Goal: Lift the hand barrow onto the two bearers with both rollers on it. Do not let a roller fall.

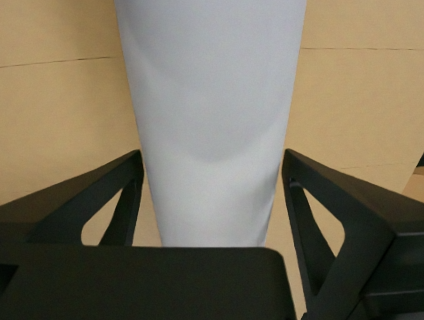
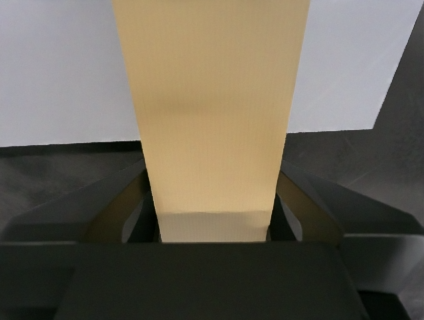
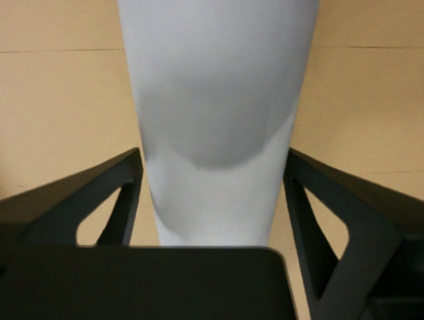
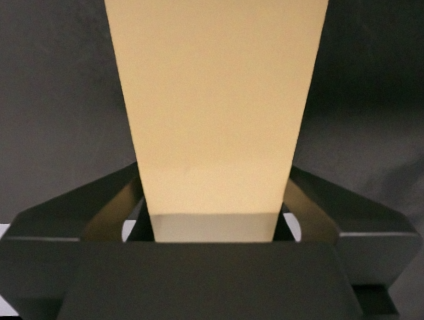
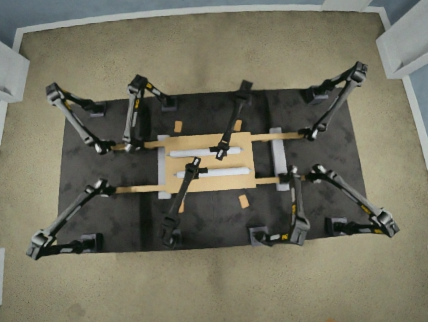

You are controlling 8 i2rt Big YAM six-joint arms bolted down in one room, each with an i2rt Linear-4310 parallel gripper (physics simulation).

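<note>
The wooden hand barrow (image 5: 210,161) (image 1: 65,115) (image 3: 65,105) carries two white rollers, the upper roller (image 5: 200,152) and the lower roller (image 5: 225,172), lying lengthwise. My arm2 gripper (image 1: 212,152) is shut on a white roller (image 1: 215,100). My arm6 gripper (image 3: 214,151) is shut on a white roller (image 3: 215,75). My arm3 gripper (image 2: 214,167) is shut on a wooden handle (image 2: 215,100). My arm7 gripper (image 4: 214,165) is shut on a handle (image 4: 215,110). A pale bearer (image 5: 161,172) shows at the deck's left end; the right bearer (image 5: 277,150) (image 2: 55,85) crosses beneath handles. The barrow's height cannot be told.
Small orange-tan blocks (image 5: 178,126) (image 5: 244,201) lie above and below the deck on the dark mat (image 5: 120,220). Two arms reach over the deck from opposite sides. The other arms reach to the handles at both ends.
</note>
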